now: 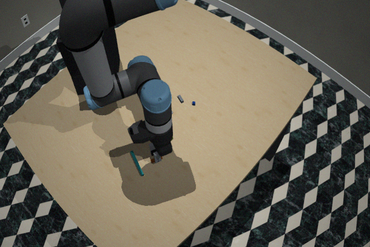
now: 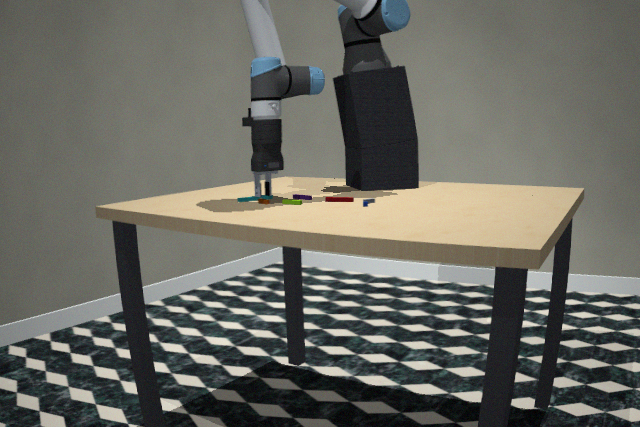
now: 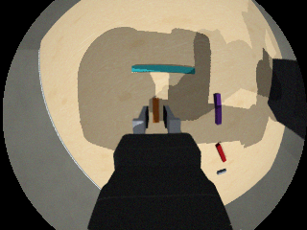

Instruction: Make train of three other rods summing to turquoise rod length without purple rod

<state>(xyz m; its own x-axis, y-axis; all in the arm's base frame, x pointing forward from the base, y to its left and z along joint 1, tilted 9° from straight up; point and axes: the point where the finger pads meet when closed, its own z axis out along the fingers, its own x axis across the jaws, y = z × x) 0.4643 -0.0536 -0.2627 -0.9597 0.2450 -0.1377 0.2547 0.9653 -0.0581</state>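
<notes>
My gripper is now 3 cm above the orange rod. The rest, counted from my hand: lime rod: 7 cm to the left, 3 cm below, 3 cm behind; purple rod: 11 cm behind, 3 cm to the left, 3 cm below; turquoise rod: 6 cm to the right, 3 cm below, 3 cm behind.
</notes>
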